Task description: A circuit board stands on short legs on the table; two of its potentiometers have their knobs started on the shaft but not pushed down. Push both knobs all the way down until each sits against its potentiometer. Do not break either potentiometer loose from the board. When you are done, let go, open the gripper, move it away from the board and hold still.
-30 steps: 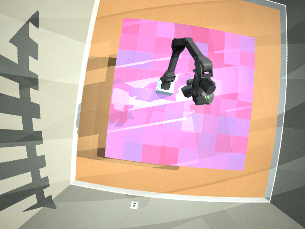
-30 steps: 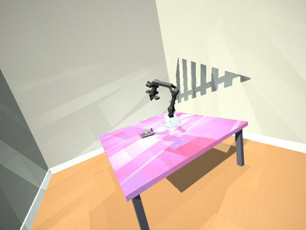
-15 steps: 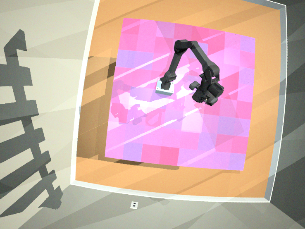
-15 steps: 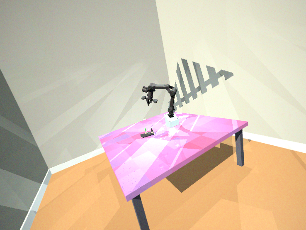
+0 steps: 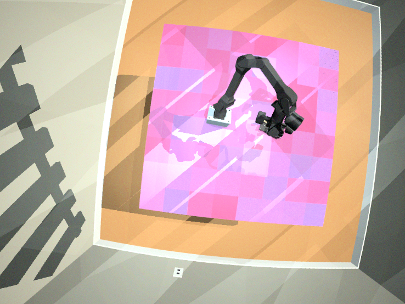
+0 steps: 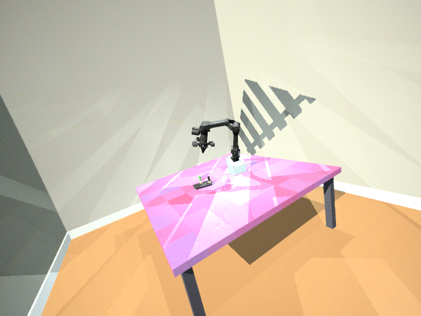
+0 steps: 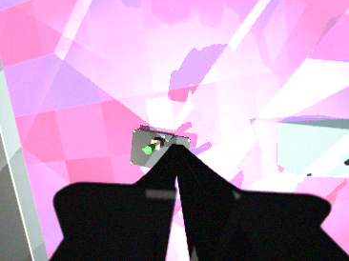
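Right now my gripper tip is 40 mm short of the dark knob, 100 mm to the right of it and 200 mm above it.
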